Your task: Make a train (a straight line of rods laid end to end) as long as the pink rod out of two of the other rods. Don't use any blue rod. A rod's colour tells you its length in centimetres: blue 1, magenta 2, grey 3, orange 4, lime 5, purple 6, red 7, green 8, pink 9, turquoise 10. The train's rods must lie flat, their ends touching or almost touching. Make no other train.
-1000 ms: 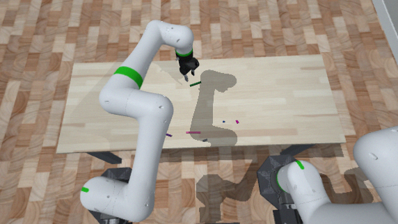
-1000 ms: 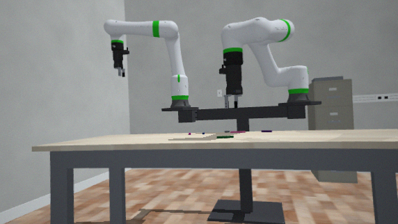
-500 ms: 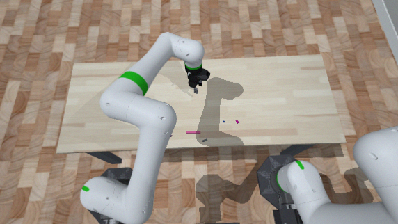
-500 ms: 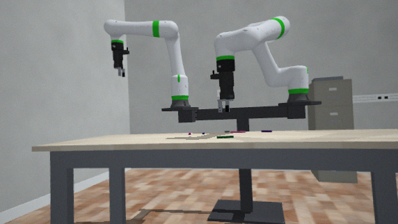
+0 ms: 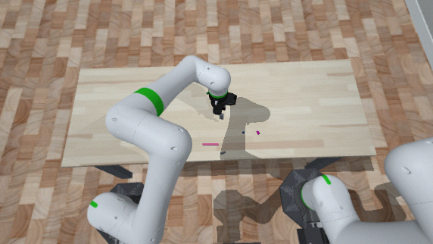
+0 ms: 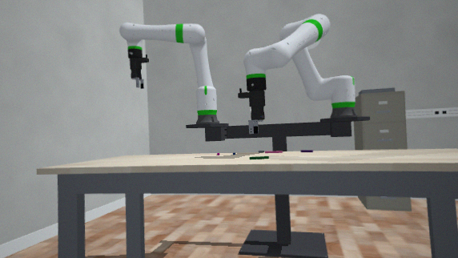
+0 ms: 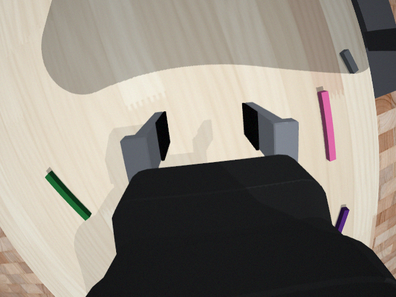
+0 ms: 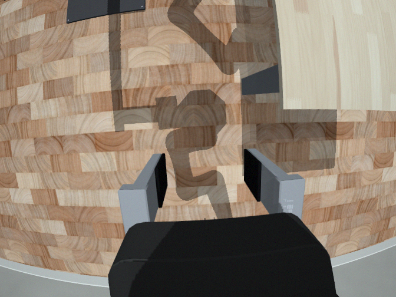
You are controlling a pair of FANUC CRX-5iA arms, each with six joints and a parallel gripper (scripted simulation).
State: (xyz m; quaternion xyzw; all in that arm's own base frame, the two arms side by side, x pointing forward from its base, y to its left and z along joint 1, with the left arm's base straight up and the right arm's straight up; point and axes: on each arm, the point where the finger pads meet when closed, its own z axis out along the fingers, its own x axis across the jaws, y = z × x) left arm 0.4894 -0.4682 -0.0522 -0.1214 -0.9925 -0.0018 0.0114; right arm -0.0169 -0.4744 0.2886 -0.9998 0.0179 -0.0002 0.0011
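Observation:
The grey rod is 200 mm behind my left hand, 120 mm below it and 10 mm to the left of it. Round my left hand: pink rod: 140 mm behind, 120 mm below, 80 mm to the left; green rod: 200 mm ahead, 120 mm below, 40 mm to the left; blue rod: 120 mm to the right, 120 mm below, 80 mm behind.

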